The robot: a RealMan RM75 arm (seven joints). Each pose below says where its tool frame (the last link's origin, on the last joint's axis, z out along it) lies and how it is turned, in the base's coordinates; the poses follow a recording.
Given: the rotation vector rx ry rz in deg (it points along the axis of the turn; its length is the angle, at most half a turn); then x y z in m.
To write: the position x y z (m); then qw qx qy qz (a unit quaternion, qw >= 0). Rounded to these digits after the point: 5 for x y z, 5 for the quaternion.
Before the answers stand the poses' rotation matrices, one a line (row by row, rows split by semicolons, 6 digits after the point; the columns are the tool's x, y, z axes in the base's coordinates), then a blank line. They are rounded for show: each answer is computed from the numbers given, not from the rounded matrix.
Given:
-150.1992 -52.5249 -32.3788 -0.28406 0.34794 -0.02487
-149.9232 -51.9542 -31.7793 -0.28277 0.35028 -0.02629
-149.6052 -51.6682 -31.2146 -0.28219 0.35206 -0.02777
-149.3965 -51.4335 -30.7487 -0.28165 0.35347 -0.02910
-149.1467 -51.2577 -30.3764 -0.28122 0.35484 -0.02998
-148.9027 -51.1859 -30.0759 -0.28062 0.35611 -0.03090
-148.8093 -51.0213 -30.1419 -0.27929 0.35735 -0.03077
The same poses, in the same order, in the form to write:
0.717986 0.644737 0.262317; 0.524013 -0.748725 0.405982; 0.458155 -0.154032 -0.875425
0.723778 0.641328 0.254646; 0.518791 -0.749075 0.411999; 0.454975 -0.166088 -0.874879
0.727344 0.640334 0.246866; 0.516422 -0.747598 0.417619; 0.451972 -0.176266 -0.874444
0.730398 0.639208 0.240691; 0.514613 -0.746712 0.421420; 0.449102 -0.183941 -0.874341
0.732553 0.638733 0.235342; 0.513135 -0.745334 0.425641; 0.447279 -0.191042 -0.873753
0.733706 0.639093 0.230730; 0.512610 -0.743528 0.429415; 0.445990 -0.196790 -0.873136
0.734358 0.638150 0.231263; 0.510505 -0.743815 0.431422; 0.447328 -0.198757 -0.872005

-0.28406 0.34794 -0.02487 0.15316 -0.91408 -0.31965 -0.19705
-0.28277 0.35028 -0.02629 0.15797 -0.91484 -0.31703 -0.19392
-0.28219 0.35206 -0.02777 0.16225 -0.91507 -0.31603 -0.19093
-0.28165 0.35347 -0.02910 0.16534 -0.91535 -0.31513 -0.18840
-0.28122 0.35484 -0.02998 0.16842 -0.91537 -0.31459 -0.18643
-0.28062 0.35611 -0.03090 0.17106 -0.91520 -0.31460 -0.18486
-0.27929 0.35735 -0.03077 0.17215 -0.91517 -0.31378 -0.18537

